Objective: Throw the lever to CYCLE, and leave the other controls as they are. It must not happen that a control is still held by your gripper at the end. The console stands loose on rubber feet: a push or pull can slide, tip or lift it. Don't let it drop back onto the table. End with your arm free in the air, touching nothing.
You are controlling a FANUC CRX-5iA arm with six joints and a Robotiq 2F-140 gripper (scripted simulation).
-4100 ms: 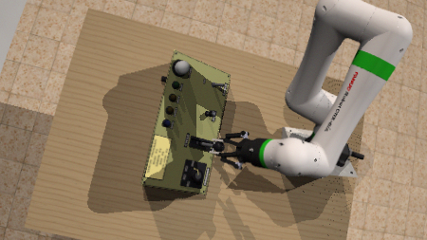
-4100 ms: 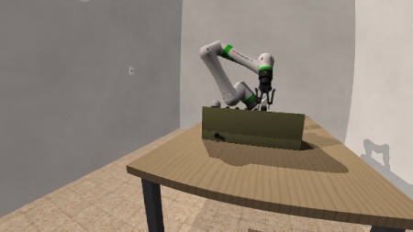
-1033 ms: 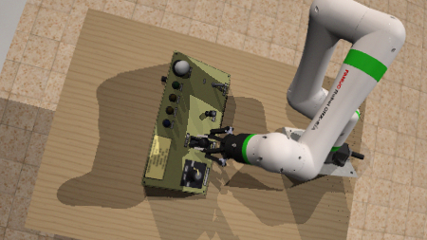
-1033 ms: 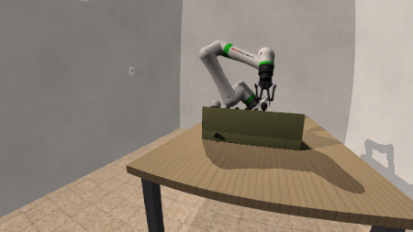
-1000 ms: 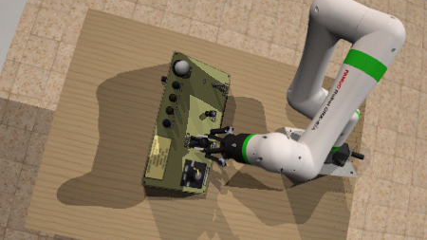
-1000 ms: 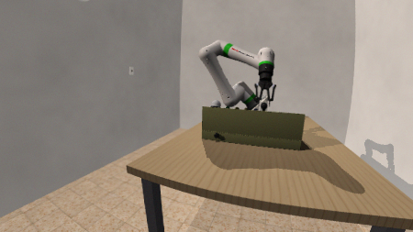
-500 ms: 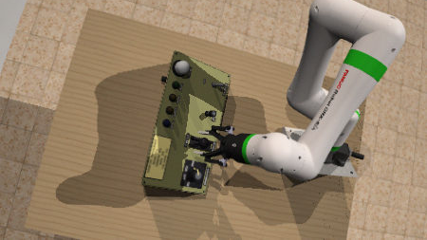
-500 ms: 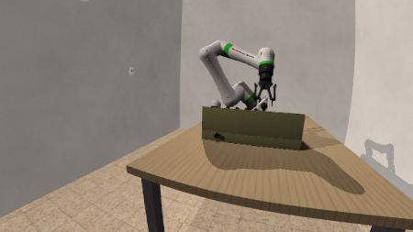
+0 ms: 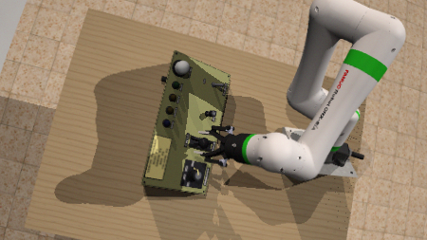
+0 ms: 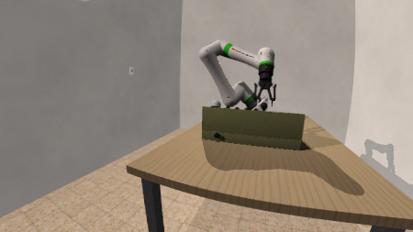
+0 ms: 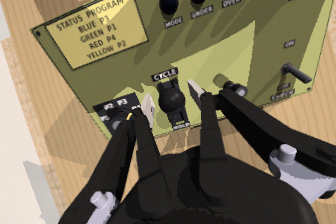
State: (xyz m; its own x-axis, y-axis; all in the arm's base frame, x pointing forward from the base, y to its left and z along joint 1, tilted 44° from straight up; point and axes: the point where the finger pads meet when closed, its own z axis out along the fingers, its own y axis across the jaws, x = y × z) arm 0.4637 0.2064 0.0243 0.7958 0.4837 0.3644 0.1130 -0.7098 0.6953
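My hand is 4 cm short of the olive console, 6 cm to the left of it and 8 cm above it. The rest, counted from my hand: mode push knob 12 cm to the right, 6 cm below; then rotary program selector 2 cm behind, 11 cm to the left, 6 cm below; then toggle switch 1 cm ahead, 24 cm to the right, 7 cm below.
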